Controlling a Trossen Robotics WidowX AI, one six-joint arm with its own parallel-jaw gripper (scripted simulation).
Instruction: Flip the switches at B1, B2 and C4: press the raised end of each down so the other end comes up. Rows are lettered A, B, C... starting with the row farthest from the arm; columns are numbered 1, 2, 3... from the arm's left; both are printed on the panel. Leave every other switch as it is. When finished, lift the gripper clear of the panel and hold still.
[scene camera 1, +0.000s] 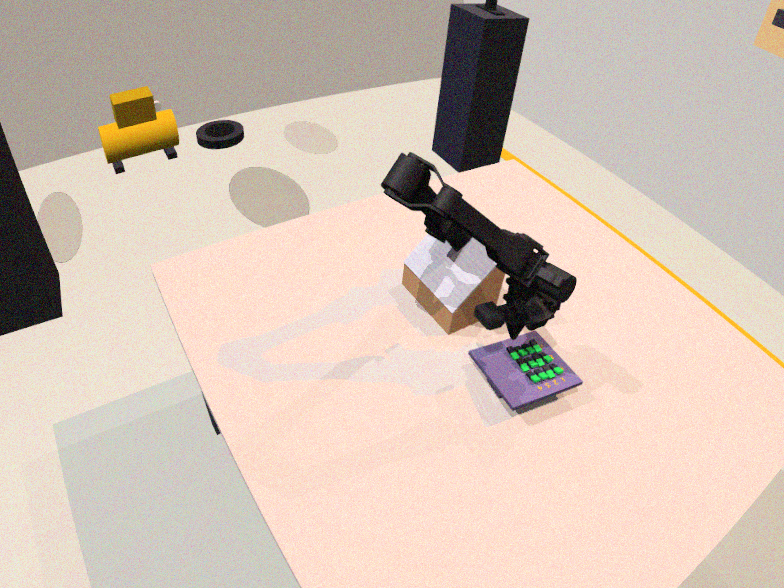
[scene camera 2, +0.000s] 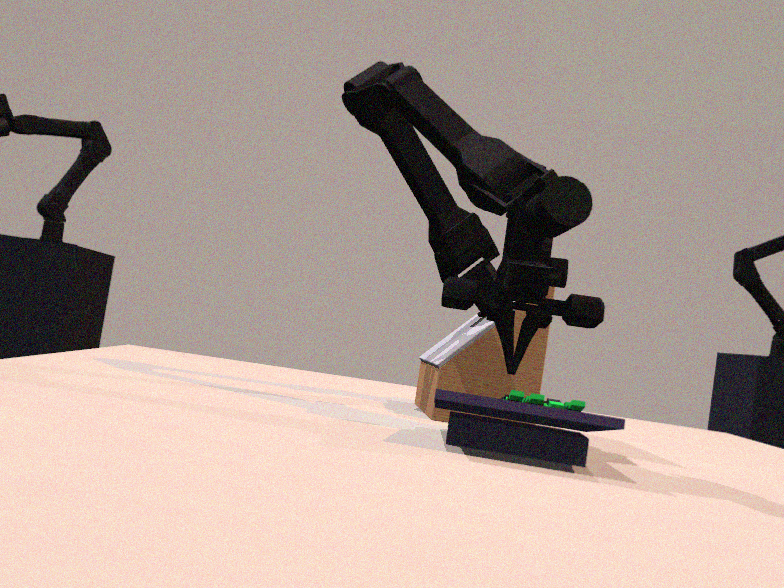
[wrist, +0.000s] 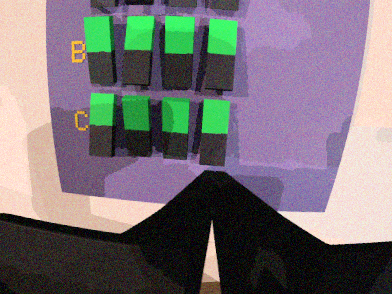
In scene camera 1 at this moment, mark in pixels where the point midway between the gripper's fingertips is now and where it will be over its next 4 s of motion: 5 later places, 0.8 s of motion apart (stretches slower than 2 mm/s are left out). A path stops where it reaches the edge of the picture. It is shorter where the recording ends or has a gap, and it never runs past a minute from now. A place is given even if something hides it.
The gripper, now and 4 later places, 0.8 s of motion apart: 512, 338; 510, 348; 510, 349; 512, 339; 540, 335
